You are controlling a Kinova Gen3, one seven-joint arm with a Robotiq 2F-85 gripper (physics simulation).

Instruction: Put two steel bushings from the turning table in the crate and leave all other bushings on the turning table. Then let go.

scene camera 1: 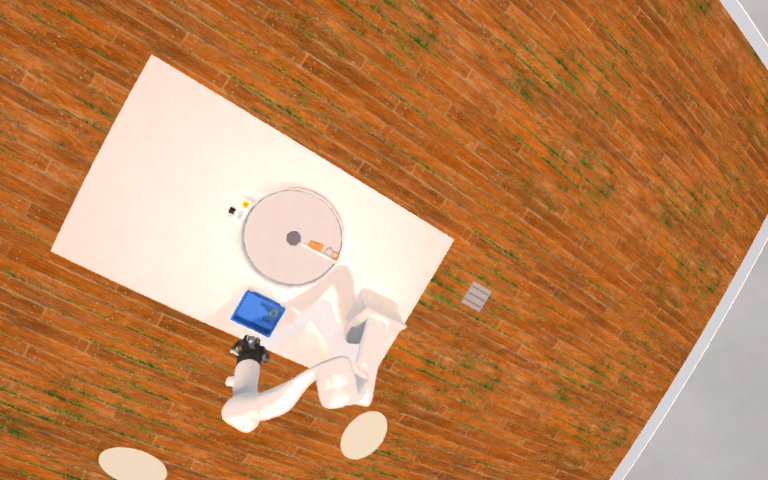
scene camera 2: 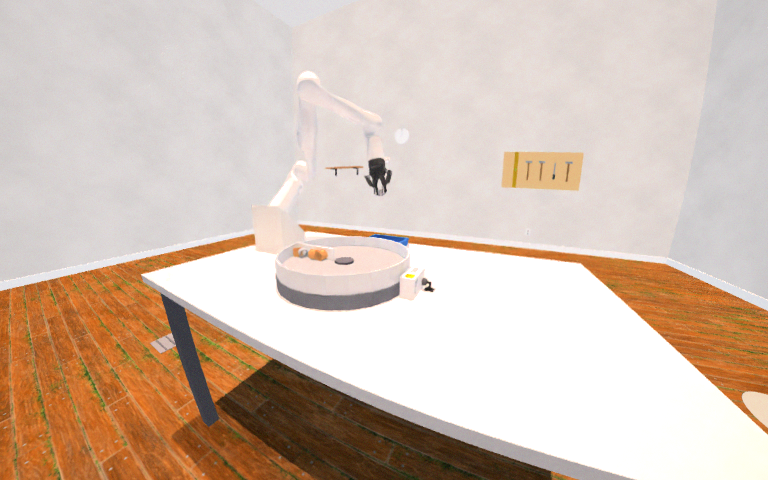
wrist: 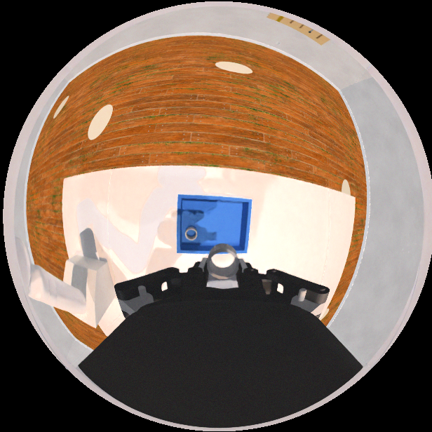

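Where they show: gripper, fingertip midpoint: (scene camera 1: 252, 337) (scene camera 2: 380, 194); arm's base, origin of the base link: (scene camera 1: 377, 321) (scene camera 2: 275, 214).
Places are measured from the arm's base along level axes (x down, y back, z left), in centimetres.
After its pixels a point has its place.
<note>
My gripper (scene camera 1: 252, 339) {x -8.7, y -41.9, z 24.6 cm} (scene camera 2: 380, 189) {x -8.7, y -41.9, z 24.6 cm} (wrist: 222, 265) is shut on a steel bushing (scene camera 2: 380, 193) {x -9.3, y -42.0, z 24.3 cm} (wrist: 223, 273) and holds it high above the table, near the blue crate (scene camera 1: 248, 308) {x 16.4, y -48.9, z 27.0 cm} (scene camera 2: 390, 240) (wrist: 227, 220). In the wrist view the crate lies just beyond the held bushing. Another steel bushing (scene camera 1: 273, 309) {x 14.8, y -39.2, z 21.5 cm} (wrist: 191, 239) stands on the crate floor near one corner. On the turning table (scene camera 1: 271, 220) {x 11.6, y -59.1, z -13.6 cm} (scene camera 2: 339, 283) {x 9.8, y -59.0, z -29.3 cm}, orange bushings (scene camera 1: 316, 245) {x 9.4, y -38.0, z -14.2 cm} (scene camera 2: 318, 254) {x 9.9, y -38.3, z -13.7 cm} and a grey steel bushing (scene camera 1: 329, 249) {x 8.6, y -32.5, z -15.6 cm} lie along a white divider. A further orange bushing (scene camera 1: 334, 255) (scene camera 2: 296, 252) {x 10.0, y -29.6, z -15.5 cm} is near the rim.
The turning table has a raised rim and a dark centre hub (scene camera 1: 293, 237) {x 10.8, y -47.9, z -12.1 cm} (scene camera 2: 343, 260) {x 10.8, y -47.8, z -12.6 cm}. A small control box (scene camera 2: 411, 283) {x 12.3, y -72.3, z -16.1 cm} with a yellow mark stands against its side. The arm's base (scene camera 2: 275, 226) {x 4.5, y -5.0, z -4.6 cm} (wrist: 90, 287) stands on the white table (scene camera 1: 141, 152) {x 16.9, y -116.5, z -10.1 cm} (scene camera 2: 481, 339) {x 16.9, y -91.4, z -26.2 cm}.
</note>
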